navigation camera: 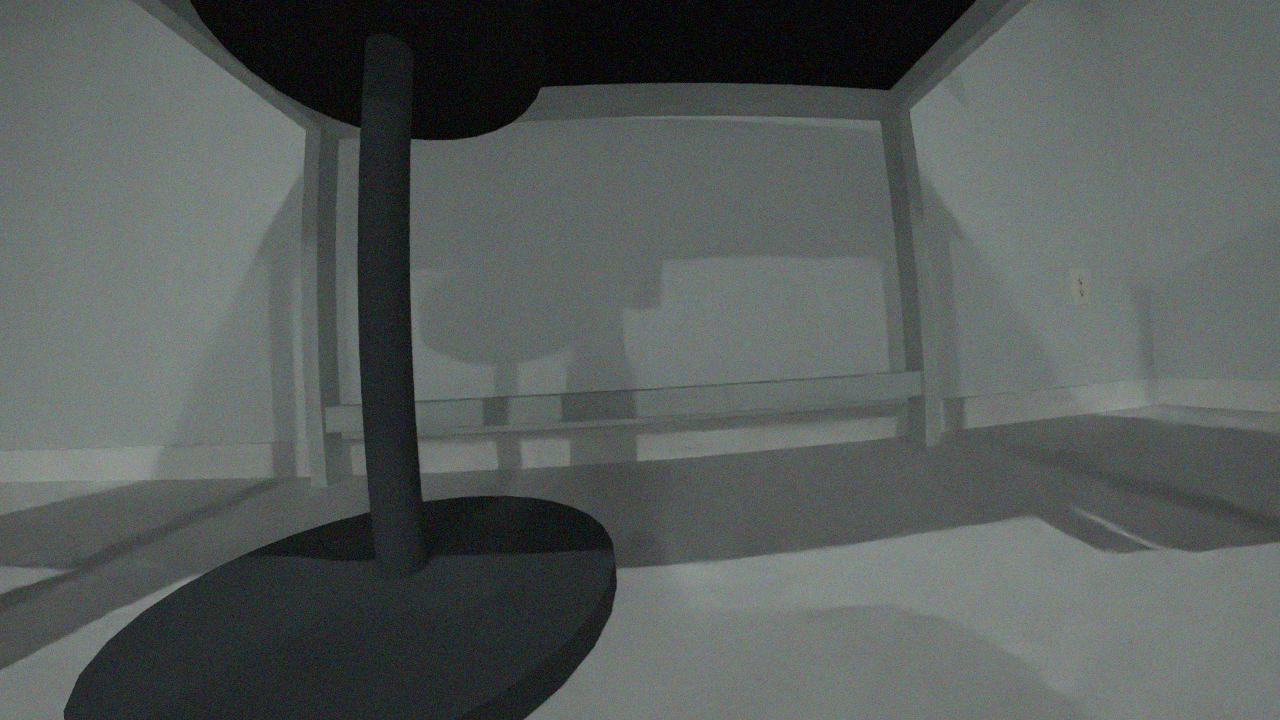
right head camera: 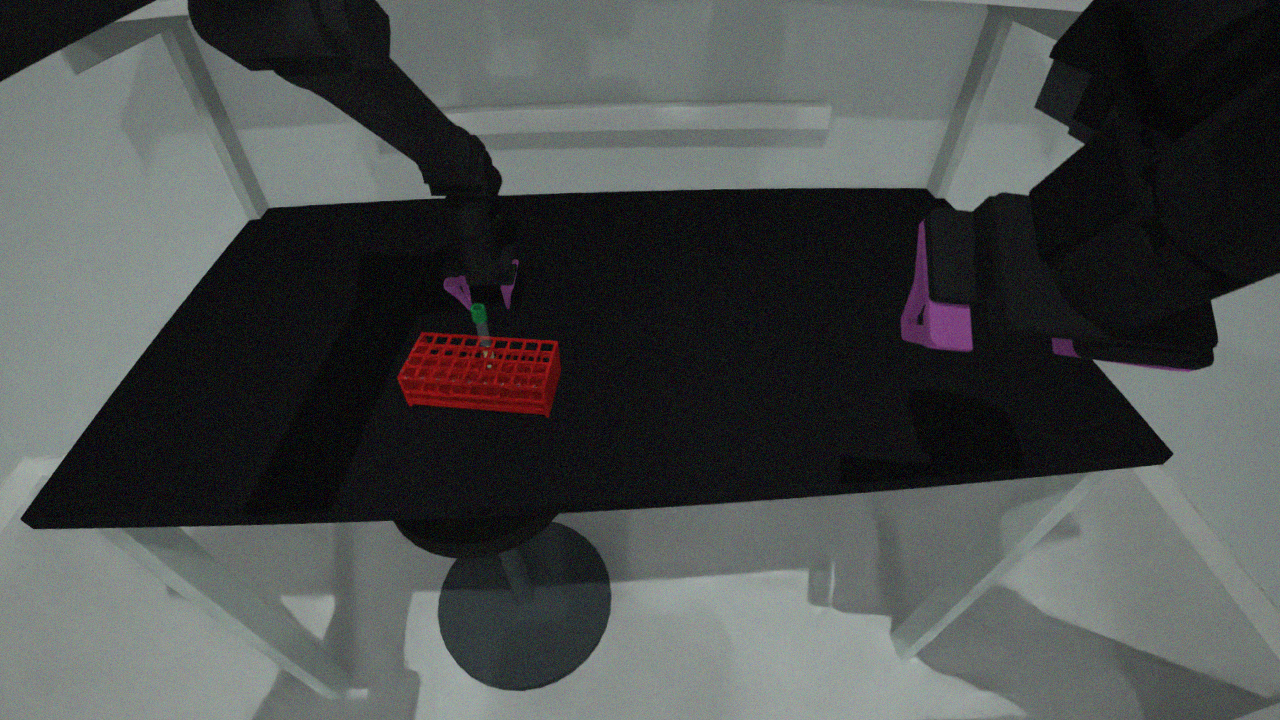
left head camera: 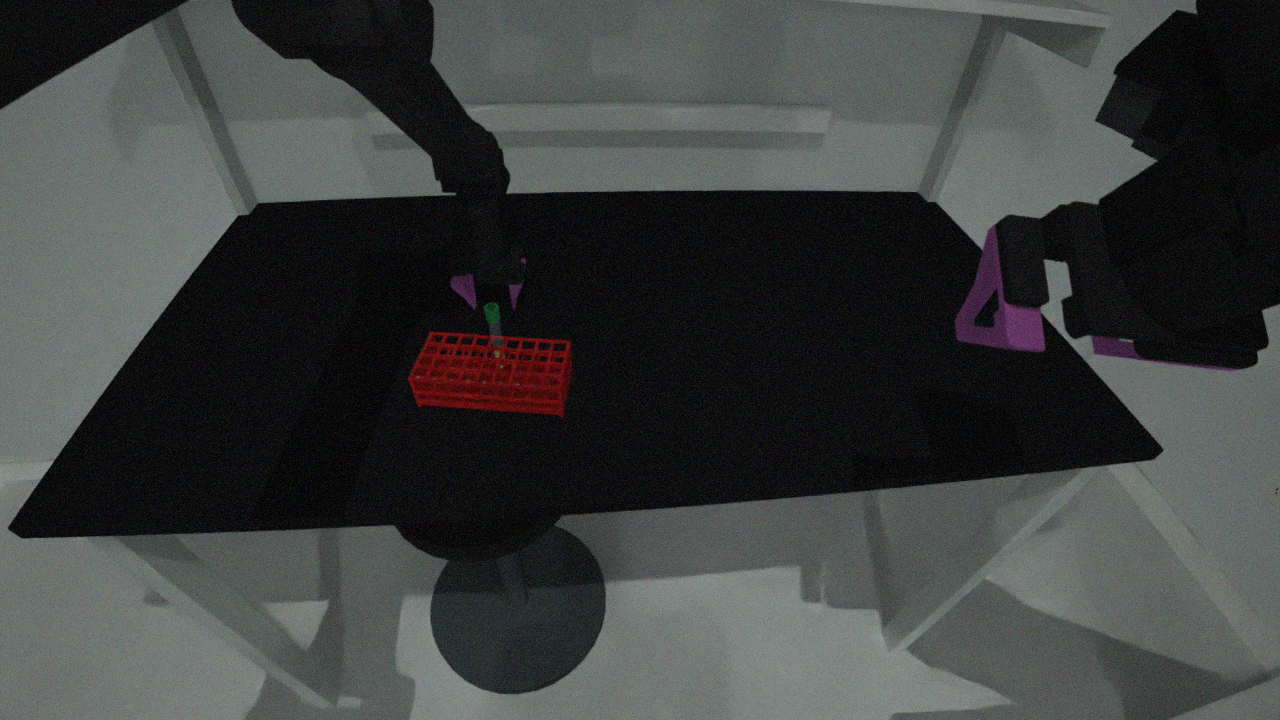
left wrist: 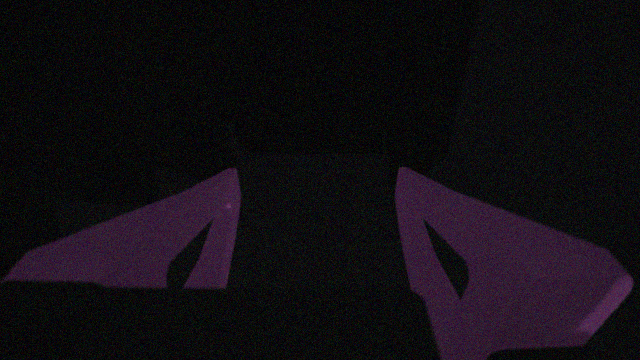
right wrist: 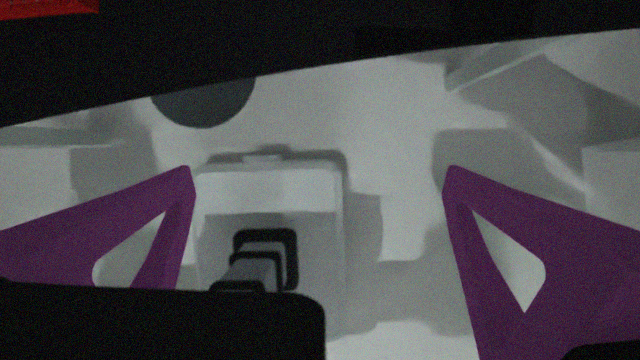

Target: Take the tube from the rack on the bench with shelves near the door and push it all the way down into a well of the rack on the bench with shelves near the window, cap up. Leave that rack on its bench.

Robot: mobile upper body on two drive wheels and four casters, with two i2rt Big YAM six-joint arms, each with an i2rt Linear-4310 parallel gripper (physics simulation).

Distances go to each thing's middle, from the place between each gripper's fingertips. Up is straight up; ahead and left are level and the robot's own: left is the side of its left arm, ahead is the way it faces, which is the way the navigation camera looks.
Scene:
Right now my left hand is 180 mm past the red tube rack (left head camera: pixel 526 386), 40 mm to the left of it and 30 mm below it.
My right hand is 430 mm to the right of the red tube rack, 340 mm above it and 280 mm short of it.

